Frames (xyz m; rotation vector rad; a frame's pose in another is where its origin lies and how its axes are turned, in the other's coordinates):
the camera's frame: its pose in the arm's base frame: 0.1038 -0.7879 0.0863 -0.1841 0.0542 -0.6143
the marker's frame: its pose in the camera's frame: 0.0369 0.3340 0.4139 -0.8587 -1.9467 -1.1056
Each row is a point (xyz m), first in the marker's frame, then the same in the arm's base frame.
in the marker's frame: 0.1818 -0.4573 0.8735
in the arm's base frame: 0.1176 0.3731 -0.0388
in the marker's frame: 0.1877 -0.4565 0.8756
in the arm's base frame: 0.1176 0.3782 -0.0350
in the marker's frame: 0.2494 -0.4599 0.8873
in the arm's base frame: 0.1037 0.4237 0.0060
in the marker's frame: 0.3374 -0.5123 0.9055
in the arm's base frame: 0.0395 0.4939 0.0482
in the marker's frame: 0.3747 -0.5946 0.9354
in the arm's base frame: -0.0387 0.5464 0.0347
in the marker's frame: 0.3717 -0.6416 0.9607
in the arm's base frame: -0.0759 0.5690 0.0036
